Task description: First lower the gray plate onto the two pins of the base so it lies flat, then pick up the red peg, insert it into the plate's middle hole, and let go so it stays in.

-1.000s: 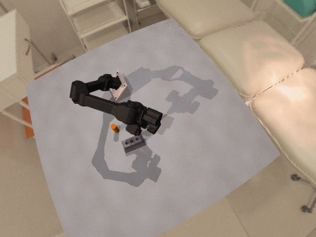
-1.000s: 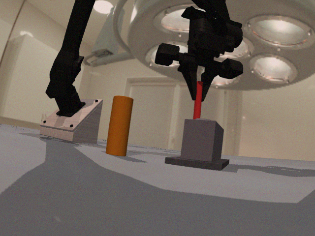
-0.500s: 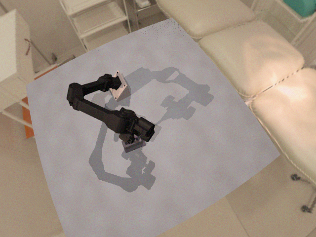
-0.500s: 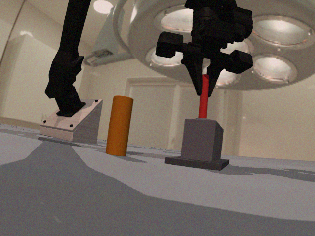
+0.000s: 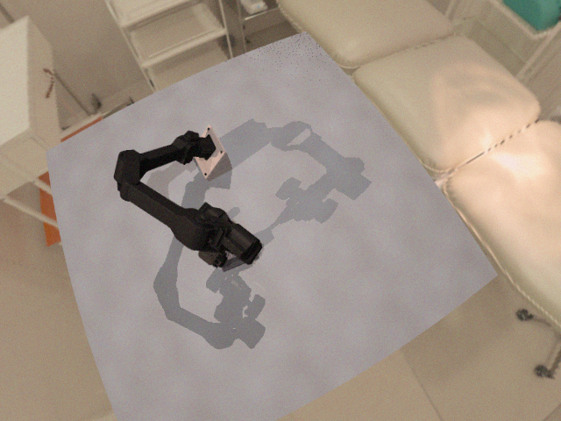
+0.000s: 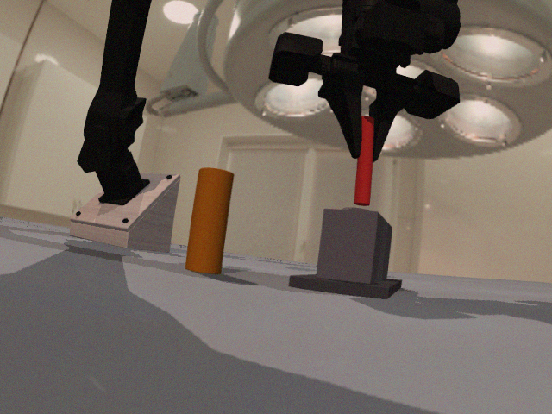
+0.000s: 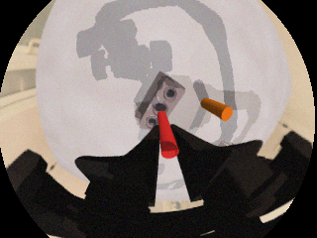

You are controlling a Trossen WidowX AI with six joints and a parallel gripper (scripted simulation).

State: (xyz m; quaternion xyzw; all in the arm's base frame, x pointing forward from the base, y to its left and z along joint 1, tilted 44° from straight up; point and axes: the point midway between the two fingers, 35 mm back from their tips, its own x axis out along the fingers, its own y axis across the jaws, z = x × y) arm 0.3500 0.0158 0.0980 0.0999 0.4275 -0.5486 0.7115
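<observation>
The red peg lies right at my gripper tip. The rest, counted from my gripper tip: orange cylinder (11 cm behind, 7 cm below, 6 cm to the right); gray plate (7 cm below, 1 cm to the right); dark base (10 cm below, 1 cm to the right).
</observation>
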